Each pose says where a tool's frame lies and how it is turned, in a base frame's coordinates. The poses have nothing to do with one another.
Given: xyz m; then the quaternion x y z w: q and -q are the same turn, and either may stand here.
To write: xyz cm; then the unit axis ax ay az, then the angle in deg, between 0 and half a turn. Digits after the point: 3 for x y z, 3 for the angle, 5 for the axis.
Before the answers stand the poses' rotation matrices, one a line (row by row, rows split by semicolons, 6 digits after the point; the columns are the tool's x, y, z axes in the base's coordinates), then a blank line. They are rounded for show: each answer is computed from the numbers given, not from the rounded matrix.
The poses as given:
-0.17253 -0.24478 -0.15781 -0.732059 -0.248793 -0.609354 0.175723
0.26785 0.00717 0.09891 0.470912 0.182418 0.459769 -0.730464
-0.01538 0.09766 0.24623 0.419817 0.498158 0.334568 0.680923
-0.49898 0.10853 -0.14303 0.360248 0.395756 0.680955 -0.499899
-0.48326 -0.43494 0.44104 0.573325 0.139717 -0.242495 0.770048
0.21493 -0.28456 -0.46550 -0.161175 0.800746 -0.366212 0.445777
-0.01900 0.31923 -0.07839 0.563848 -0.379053 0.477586 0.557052
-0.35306 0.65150 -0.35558 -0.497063 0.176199 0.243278 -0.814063
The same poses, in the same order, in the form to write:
0.133579 0.578418 0.804729; 0.150107 -0.814447 0.560486; 0.979604 0.045927 -0.195618
0.510672 0.843495 0.166522; -0.499884 0.133708 0.855709; 0.699521 -0.520228 0.489931
0.279805 -0.037360 0.959330; 0.873901 0.423636 -0.238391; -0.397500 0.905062 0.151184
-0.240645 0.965958 0.094949; -0.395677 -0.186956 0.899159; 0.886301 0.178809 0.427197
0.843351 0.533672 -0.062879; -0.213259 0.224989 -0.950737; -0.493234 0.815214 0.303555
-0.550611 0.068377 0.831957; -0.584618 0.679823 -0.442789; -0.595860 -0.730182 -0.334343
0.256462 -0.959536 0.116267; 0.104624 -0.092025 -0.990245; 0.960875 0.266124 0.076789
0.819540 0.220923 -0.528723; -0.571251 0.387489 -0.723550; 0.045025 0.895011 0.443765

-17.253 -24.478 -15.781 -0.74363 -0.25273 -0.61899 159.759
26.785 0.717 9.891 -0.68953 -0.26710 -0.67321 86.149
-1.538 9.766 24.623 0.57324 0.68021 0.45684 94.168
-49.898 10.853 -14.303 -0.41595 -0.45695 -0.78625 120.013
-48.326 -43.494 44.104 0.89865 0.21900 -0.38009 79.284
21.493 -28.456 -46.550 -0.18005 0.89454 -0.40911 127.054
-1.900 31.923 -7.839 0.67894 -0.45643 0.57507 112.296
-35.306 65.150 -35.558 0.85586 -0.30338 -0.41888 71.010

